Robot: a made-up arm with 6 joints. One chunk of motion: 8 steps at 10 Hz.
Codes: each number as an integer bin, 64 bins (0 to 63) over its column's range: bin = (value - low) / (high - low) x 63, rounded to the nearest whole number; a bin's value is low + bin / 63 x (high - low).
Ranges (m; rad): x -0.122..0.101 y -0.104..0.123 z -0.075..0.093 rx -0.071..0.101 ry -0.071..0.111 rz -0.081..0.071
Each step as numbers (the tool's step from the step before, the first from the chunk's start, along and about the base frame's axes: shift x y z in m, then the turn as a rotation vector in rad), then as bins.
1 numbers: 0.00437 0.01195 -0.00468 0.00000 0.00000 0.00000
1 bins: 36 32 26 26 25 34
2 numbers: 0.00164 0.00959 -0.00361 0.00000 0.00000 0.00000
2 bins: 35 32 27 26 25 34
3 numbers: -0.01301 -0.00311 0.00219 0.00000 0.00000 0.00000
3 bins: 31 28 29 26 25 34
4 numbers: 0.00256 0.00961 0.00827 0.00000 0.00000 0.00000
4 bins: 35 32 31 26 25 34
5 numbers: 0.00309 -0.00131 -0.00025 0.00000 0.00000 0.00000
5 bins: 35 28 28 26 25 34
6 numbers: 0.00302 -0.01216 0.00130 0.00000 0.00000 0.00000
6 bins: 35 25 29 26 25 34
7 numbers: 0.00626 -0.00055 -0.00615 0.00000 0.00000 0.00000
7 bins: 36 29 26 26 25 34
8 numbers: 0.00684 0.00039 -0.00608 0.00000 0.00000 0.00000
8 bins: 36 29 26 26 25 34
